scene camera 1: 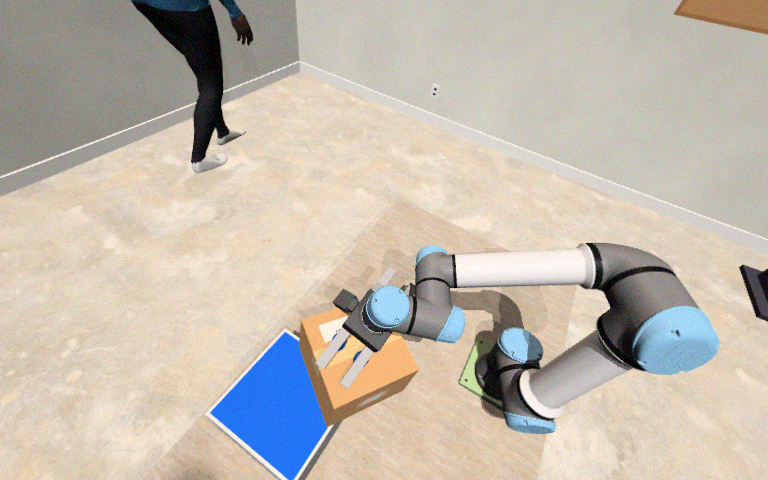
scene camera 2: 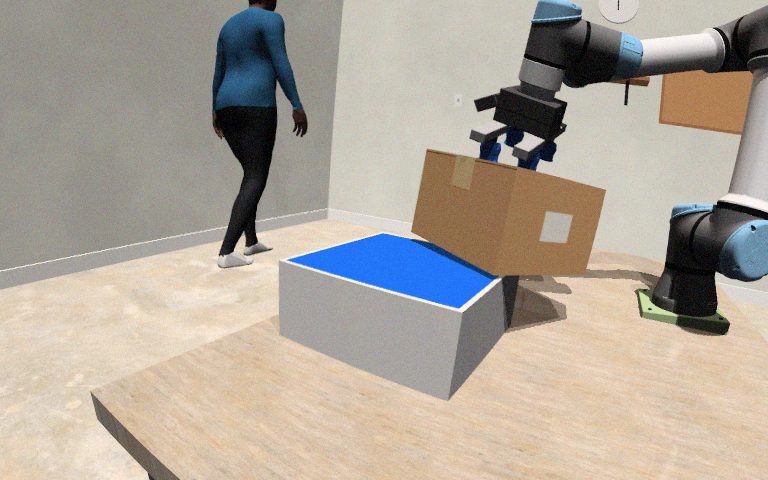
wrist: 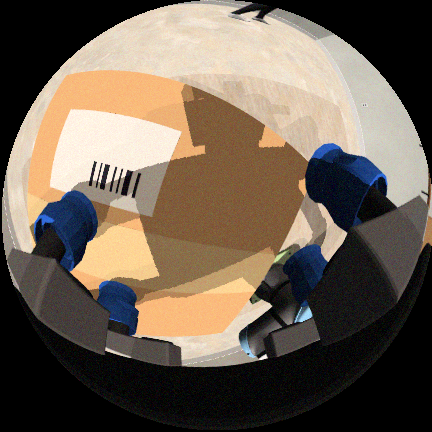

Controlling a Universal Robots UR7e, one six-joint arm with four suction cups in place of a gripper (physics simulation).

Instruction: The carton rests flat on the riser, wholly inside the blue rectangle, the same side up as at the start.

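Note:
The carton (scene camera 1: 385, 376) (scene camera 2: 464, 209) (wrist: 200, 200) is a brown box with tape and a white barcode label on top. It hangs tilted from my suction gripper (scene camera 1: 349, 349) (scene camera 2: 518, 150) (wrist: 210, 250). Two cups are over the carton's top at the left in the wrist view; the two at the right show past its edge. The blue rectangle (scene camera 1: 266, 407) (scene camera 2: 385, 266) covers the top of the grey riser (scene camera 2: 368, 328). The carton overlaps its side toward the arm base, with most of the box outside. Whether its lower edge touches the riser I cannot tell.
The wooden table (scene camera 2: 339, 418) bears the riser and the arm's green base plate (scene camera 1: 468, 374) (scene camera 2: 696, 320). The arm's links reach over the table from the right. A person (scene camera 1: 206, 73) (scene camera 2: 249, 113) is on the floor behind, near the grey wall.

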